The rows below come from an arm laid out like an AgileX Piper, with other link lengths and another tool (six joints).
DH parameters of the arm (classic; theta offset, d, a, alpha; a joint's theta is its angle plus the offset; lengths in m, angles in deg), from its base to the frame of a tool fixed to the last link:
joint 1: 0 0.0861 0 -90
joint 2: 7.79 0 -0.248 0
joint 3: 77.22 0 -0.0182 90
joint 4: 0 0.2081 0 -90
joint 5: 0 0 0 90
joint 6: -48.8 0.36 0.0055 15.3
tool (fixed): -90 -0.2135 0 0
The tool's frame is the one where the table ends.
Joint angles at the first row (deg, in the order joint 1, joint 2, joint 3, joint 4, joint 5, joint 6):
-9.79 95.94 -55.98 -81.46 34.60 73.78
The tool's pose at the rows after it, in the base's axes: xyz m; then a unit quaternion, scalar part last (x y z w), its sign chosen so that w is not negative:
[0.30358 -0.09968 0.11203 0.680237 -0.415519 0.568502 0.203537]
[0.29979 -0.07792 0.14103 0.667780 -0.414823 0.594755 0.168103]
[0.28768 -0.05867 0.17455 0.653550 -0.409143 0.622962 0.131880]
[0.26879 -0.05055 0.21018 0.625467 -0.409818 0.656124 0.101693]
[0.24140 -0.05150 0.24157 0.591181 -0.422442 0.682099 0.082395]
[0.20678 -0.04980 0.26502 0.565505 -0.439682 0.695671 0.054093]
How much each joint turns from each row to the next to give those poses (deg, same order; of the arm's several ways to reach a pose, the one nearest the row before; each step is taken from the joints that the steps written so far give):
2.78 -3.99 0.05 1.59 0.01 -0.54
3.70 -6.20 0.00 4.39 0.79 -2.90
3.57 -7.62 0.00 4.77 1.25 -4.50
1.92 -8.33 0.00 3.02 1.38 -3.37
0.37 -8.66 0.00 3.54 2.28 -3.83
0.00 -9.25 0.00 6.65 2.50 -6.01

